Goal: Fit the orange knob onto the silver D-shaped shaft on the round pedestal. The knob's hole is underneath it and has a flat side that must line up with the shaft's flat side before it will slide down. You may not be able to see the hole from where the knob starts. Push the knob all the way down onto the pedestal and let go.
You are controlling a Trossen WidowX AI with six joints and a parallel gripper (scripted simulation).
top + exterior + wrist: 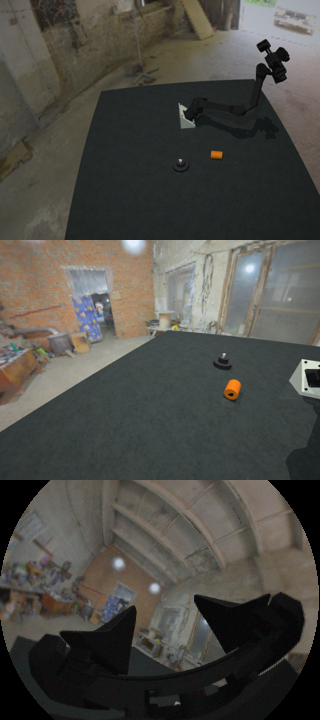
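The orange knob is 70 mm ahead of my gripper tip, 250 mm to the right of it and 530 mm below it. The rest, counted from my gripper tip: round pedestal (80 mm ahead, 440 mm to the right, 520 mm below).
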